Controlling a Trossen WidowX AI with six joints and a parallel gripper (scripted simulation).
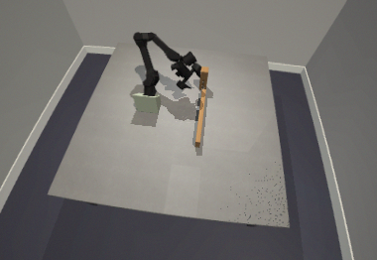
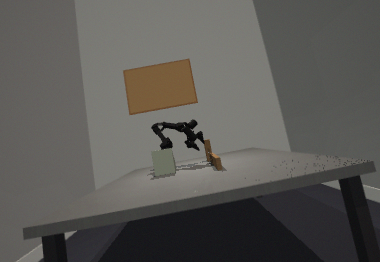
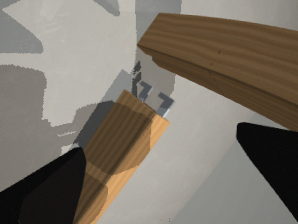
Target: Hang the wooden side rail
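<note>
Right now the wooden headboard post is 80 mm to the left of my gripper tip, 60 mm ahead of it and 40 mm below it.
</note>
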